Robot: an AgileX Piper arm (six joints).
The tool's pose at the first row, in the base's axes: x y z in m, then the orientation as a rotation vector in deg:
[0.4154 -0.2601 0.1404 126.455 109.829 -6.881]
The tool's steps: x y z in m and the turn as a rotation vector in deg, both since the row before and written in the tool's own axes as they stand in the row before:
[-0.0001 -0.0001 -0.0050 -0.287 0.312 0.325]
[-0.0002 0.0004 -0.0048 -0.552 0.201 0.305]
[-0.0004 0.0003 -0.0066 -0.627 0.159 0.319]
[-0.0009 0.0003 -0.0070 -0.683 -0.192 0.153]
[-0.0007 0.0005 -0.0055 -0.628 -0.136 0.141]
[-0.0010 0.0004 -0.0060 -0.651 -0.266 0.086]
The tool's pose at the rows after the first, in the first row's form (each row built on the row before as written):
[0.4149 -0.2591 0.1453 126.722 109.522 -6.209]
[0.4149 -0.2583 0.1501 126.746 109.082 -5.403]
[0.4145 -0.2574 0.1566 126.711 108.575 -4.570]
[0.4139 -0.2569 0.1636 126.324 108.050 -4.096]
[0.4136 -0.2565 0.1691 125.985 107.588 -3.619]
[0.4131 -0.2562 0.1752 125.522 107.110 -3.274]

